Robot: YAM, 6 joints.
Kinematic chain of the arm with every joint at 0, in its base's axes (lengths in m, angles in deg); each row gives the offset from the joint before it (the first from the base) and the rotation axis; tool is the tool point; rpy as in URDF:
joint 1: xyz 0 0 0.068 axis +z
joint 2: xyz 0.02 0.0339 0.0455 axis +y
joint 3: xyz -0.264 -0.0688 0 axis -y
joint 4: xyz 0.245 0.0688 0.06 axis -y
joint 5: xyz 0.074 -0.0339 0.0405 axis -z
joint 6: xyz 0.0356 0 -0.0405 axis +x
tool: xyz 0 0 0 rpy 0 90 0
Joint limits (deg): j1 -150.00..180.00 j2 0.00..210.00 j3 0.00..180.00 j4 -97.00..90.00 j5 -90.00..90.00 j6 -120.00..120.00
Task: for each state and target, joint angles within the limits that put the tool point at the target. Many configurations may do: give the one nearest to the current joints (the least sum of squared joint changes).
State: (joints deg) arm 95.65 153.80 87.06 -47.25 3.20 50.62
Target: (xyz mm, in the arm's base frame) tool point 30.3 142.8 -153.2
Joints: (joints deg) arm 79.64 175.97 64.48 -49.68 6.67 50.62
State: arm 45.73 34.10 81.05 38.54 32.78 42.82
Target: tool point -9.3 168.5 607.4
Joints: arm 97.38 67.30 91.94 36.10 20.41 42.82
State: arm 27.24 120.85 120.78 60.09 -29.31 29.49
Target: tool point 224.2 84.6 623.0
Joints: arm 16.31 95.25 115.98 76.47 -30.79 29.49
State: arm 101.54 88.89 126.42 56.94 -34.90 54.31
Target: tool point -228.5 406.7 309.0
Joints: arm 116.57 114.50 82.93 50.18 -39.11 54.31
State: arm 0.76 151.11 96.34 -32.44 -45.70 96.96
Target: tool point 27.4 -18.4 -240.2
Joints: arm -37.69 203.48 70.41 -31.80 -3.53 96.96
